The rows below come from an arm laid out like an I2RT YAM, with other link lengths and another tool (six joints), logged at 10 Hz.
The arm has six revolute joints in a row. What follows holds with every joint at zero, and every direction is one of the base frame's. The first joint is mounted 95.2 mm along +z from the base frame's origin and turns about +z. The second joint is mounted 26.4 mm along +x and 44.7 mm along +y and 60.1 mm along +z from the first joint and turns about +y. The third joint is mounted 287.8 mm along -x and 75 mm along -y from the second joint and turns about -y. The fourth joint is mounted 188.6 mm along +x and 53 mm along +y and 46.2 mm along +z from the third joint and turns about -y. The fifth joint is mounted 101.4 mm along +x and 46.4 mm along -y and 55.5 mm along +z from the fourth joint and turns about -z. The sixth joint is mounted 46.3 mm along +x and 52.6 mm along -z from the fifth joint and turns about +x. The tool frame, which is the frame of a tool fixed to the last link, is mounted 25 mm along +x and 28 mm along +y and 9 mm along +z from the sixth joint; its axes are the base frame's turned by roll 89.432, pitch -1.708 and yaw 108.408 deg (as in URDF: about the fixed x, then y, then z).
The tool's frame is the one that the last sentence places.
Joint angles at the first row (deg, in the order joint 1, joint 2, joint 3, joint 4, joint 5, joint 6):
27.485, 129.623, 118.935, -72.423, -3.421, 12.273
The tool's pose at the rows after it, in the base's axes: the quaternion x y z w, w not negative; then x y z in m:
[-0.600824 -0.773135 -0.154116 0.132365 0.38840 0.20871 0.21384]
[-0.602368 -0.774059 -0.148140 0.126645 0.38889 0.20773 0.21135]
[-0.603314 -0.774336 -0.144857 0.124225 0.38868 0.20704 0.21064]
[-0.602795 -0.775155 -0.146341 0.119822 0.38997 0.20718 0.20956]
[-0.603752 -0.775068 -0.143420 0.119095 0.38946 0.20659 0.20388]
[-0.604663 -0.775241 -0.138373 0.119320 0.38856 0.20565 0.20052]
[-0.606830 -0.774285 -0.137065 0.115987 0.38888 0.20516 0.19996]
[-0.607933 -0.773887 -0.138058 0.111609 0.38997 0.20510 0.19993]
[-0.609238 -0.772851 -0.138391 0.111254 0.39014 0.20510 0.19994]
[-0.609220 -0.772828 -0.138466 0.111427 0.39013 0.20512 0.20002]
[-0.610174 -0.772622 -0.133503 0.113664 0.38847 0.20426 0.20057]
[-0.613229 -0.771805 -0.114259 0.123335 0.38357 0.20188 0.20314]
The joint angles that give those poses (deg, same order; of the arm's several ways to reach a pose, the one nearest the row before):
27.485, 130.365, 118.913, -73.014, -3.377, 12.295
27.485, 130.627, 118.889, -73.100, -2.481, 12.295
27.485, 130.671, 118.868, -73.275, -2.065, 12.316
27.485, 130.692, 118.583, -72.598, -1.672, 12.273
27.484, 130.694, 116.990, -71.286, -1.454, 12.315
27.463, 130.803, 116.332, -71.066, -1.235, 12.273
27.463, 130.802, 116.223, -70.980, -0.820, 12.535
27.464, 130.802, 116.223, -70.696, -0.404, 12.710
27.464, 130.802, 116.222, -70.674, -0.382, 12.907
27.463, 130.802, 116.244, -70.694, -0.404, 12.906
27.464, 130.804, 116.511, -71.594, -0.404, 12.907
27.463, 131.350, 118.673, -75.702, -0.514, 12.841

